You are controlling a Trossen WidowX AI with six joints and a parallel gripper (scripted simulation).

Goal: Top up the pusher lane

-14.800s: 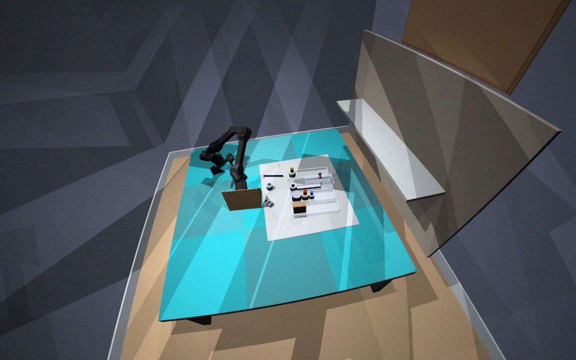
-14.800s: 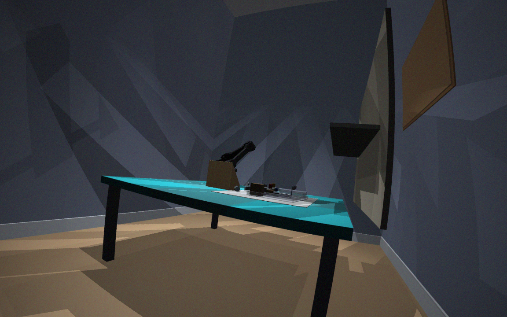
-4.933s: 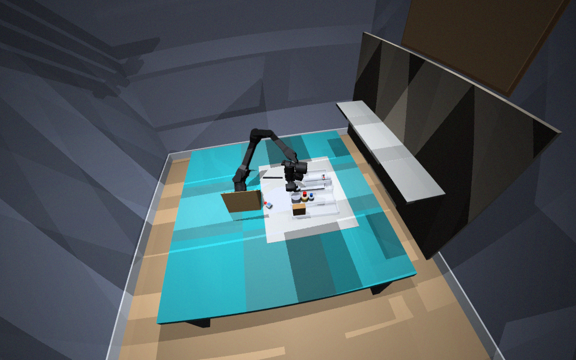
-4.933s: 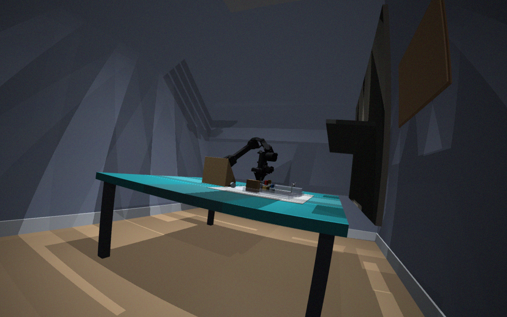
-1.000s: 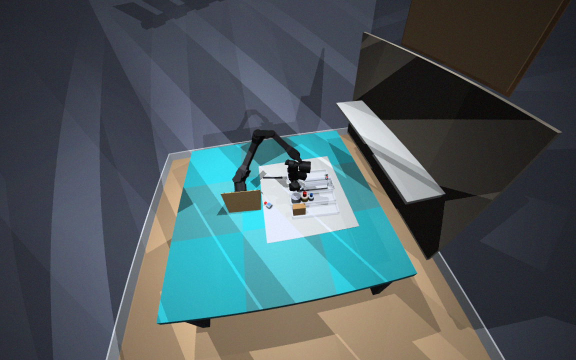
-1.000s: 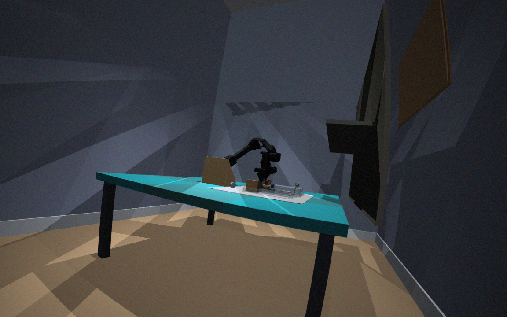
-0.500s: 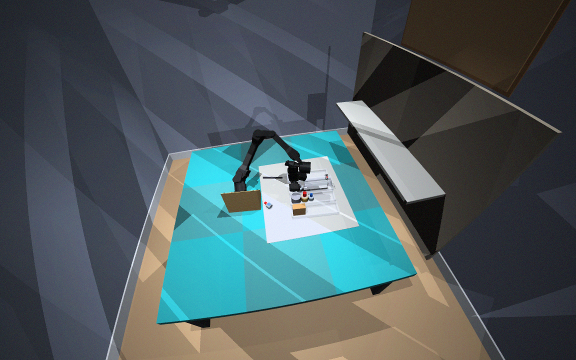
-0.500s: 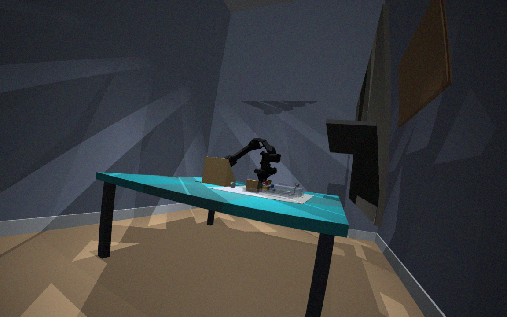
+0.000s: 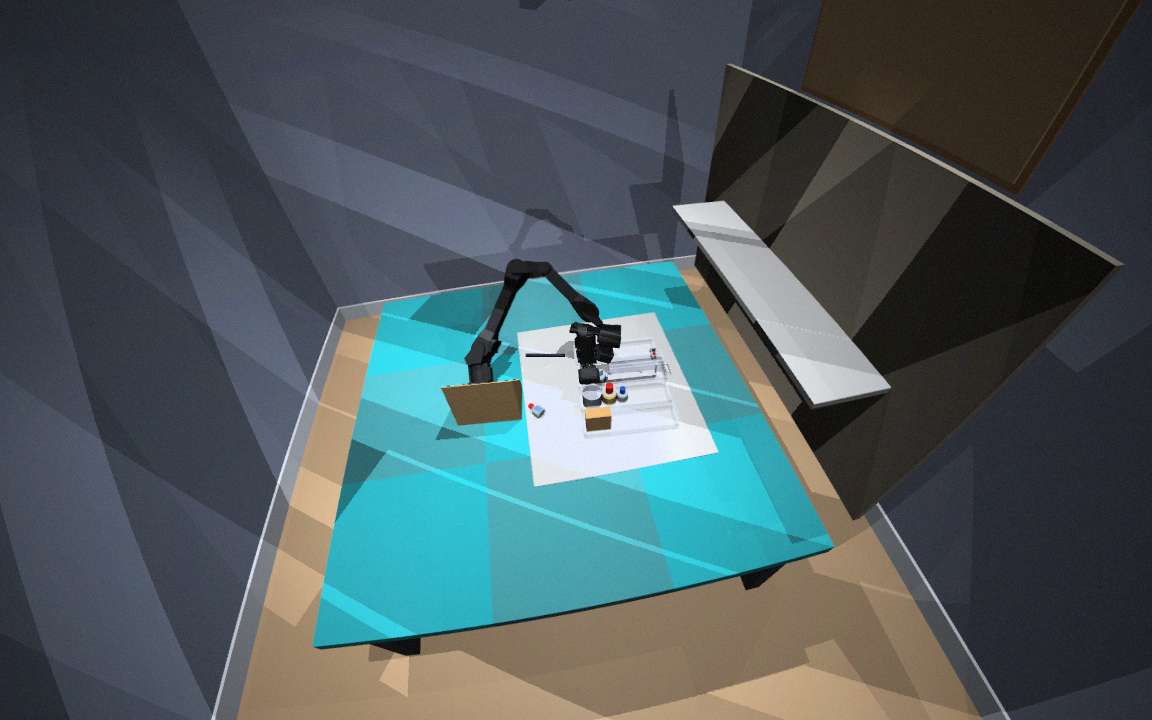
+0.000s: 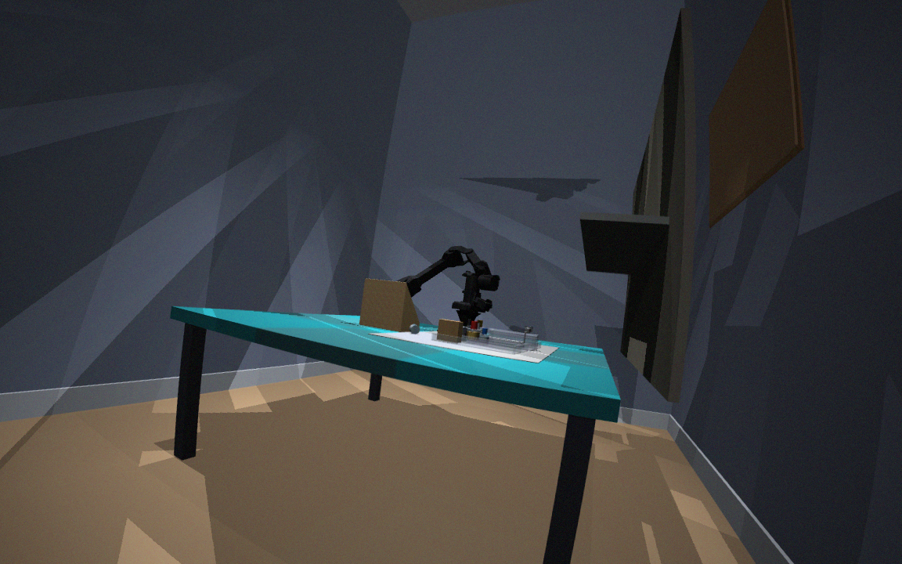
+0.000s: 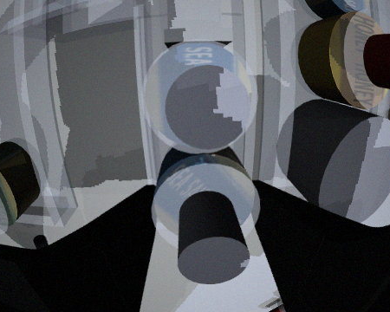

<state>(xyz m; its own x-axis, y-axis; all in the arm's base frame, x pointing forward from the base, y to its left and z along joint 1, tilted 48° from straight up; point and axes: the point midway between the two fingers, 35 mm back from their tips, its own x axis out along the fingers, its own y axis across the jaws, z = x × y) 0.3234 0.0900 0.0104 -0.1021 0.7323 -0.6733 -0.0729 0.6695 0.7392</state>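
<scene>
Now: the grey can 8 cm to the right of my gripper tip, 1 cm below it and 1 cm ahead of it. Also, from my gripper tip: black rod: 15 cm behind, 14 cm to the left, 3 cm below; then brown block: 17 cm to the right, 3 cm ahead; then grey pusher plate: 15 cm ahead, 4 cm to the left, 1 cm above.
</scene>
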